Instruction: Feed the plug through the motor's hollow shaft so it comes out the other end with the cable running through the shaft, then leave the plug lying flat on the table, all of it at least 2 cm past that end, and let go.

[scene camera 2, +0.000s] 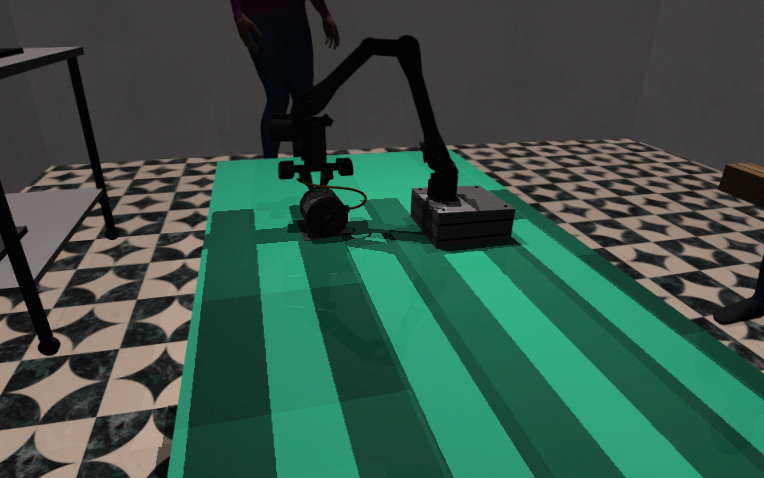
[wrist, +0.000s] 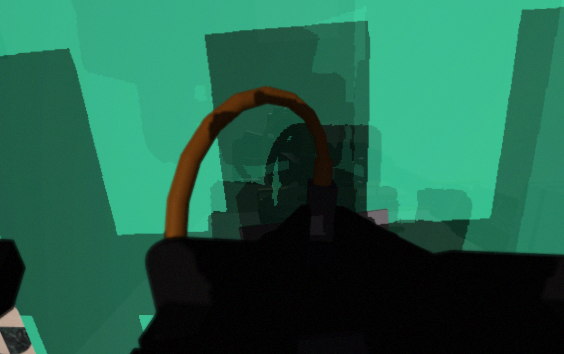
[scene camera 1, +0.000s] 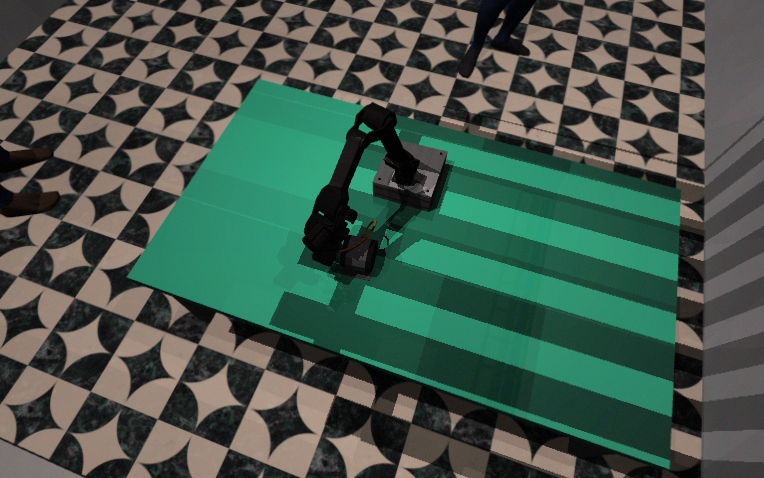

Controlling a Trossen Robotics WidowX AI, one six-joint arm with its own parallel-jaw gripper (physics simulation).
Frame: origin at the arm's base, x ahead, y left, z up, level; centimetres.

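Seen in the pictures: gripper, fingertip midpoint: (wrist: 321, 213) (scene camera 1: 335, 246); arm's base, origin of the base link: (scene camera 2: 442, 197) (scene camera 1: 403, 176).
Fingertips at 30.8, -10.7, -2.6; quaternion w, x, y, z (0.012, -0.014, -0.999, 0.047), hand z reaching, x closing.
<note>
Pixels of each thing's top centre, then the offset from my fingertips to it, as dx, dy, dz. Level surfaces: height alone.
- dark cylindrical motor, middle of its top: (scene camera 2: 324, 192) (scene camera 1: 358, 245) -1.1, +7.5, +4.3
- green table, its level: dz -5.9
- small dark plug, middle of its top: (wrist: 322, 215) +0.0, +0.0, +0.2
The dark cylindrical motor (scene camera 1: 359, 256) (scene camera 2: 323, 213) lies on its side on the green table (scene camera 1: 513, 303) (scene camera 2: 427, 360). My gripper (scene camera 1: 335, 247) (scene camera 2: 317, 182) hangs fingers down, just above the motor, and is shut on the small dark plug (wrist: 322, 207). The orange cable (scene camera 1: 370, 229) (scene camera 2: 354, 193) (wrist: 210, 126) arcs up from the plug, loops over and runs down to the motor's left side in the wrist view. The motor's black body fills the bottom of the wrist view and hides my fingertips and the shaft opening.
The arm's grey base block (scene camera 1: 427, 161) (scene camera 2: 475, 213) stands right of the motor. A person (scene camera 1: 494, 28) (scene camera 2: 280, 71) stands on the tiled floor beyond the table's far edge. Dark shadow stripes cross the table.
</note>
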